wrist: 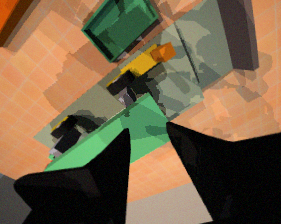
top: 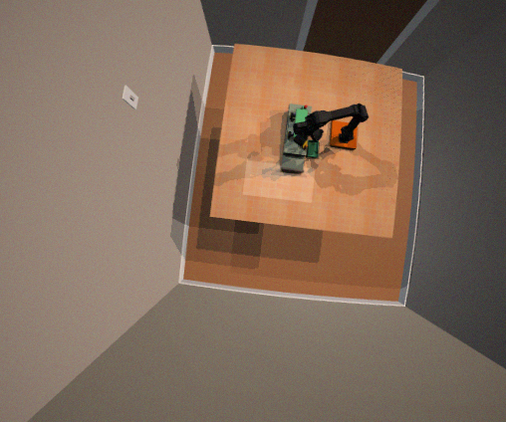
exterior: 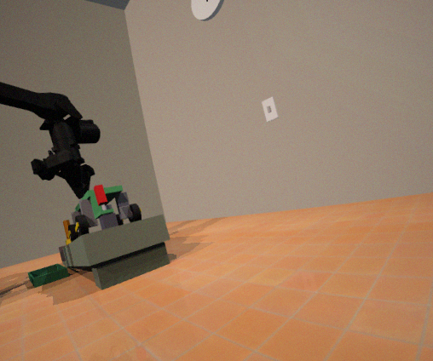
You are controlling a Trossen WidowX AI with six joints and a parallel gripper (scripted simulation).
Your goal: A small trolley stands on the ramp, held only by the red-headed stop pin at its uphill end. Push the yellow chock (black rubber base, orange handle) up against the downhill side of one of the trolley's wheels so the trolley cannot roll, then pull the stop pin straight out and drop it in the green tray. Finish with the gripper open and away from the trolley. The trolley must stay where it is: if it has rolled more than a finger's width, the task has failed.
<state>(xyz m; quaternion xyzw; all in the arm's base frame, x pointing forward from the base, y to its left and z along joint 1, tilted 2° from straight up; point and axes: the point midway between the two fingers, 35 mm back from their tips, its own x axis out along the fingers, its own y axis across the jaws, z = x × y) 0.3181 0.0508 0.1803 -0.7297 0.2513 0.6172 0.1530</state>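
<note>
Now: the red-headed stop pin 30 mm behind my gripper tip, 190 mm to the right of it and 30 mm below it. Also, from my gripper tip: grey ramp (10 mm ahead, 70 mm to the right, 120 mm below); yellow chock (40 mm behind, 40 mm to the left, 80 mm below); trolley (10 mm ahead, 80 mm to the right, 60 mm below).
</note>
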